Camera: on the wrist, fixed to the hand. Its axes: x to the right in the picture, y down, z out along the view.
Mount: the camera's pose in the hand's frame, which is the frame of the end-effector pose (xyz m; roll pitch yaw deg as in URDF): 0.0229 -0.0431 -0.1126 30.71 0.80 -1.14
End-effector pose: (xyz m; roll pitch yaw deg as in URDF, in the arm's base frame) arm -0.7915 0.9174 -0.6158 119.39 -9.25 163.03
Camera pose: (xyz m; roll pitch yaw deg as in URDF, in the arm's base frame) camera -0.8452 0.8091 -0.5946 149.91 -8.65 164.30
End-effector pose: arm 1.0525 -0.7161 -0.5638 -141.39 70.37 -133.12
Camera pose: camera 0.9466 -0.7757 -0.5468 -109.65 69.03 -132.03
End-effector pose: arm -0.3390 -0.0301 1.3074 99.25 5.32 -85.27
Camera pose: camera -0.2196 -0.0408 1.2809 130.07 6.32 -84.29
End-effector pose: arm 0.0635 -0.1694 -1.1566 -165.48 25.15 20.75
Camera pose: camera 0.1257 -0.1314 -1.0579 -134.35 24.09 21.74
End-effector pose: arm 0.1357 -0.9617 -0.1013 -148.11 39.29 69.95
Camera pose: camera 0.1890 -0.8825 -0.0242 -116.96 38.01 70.64
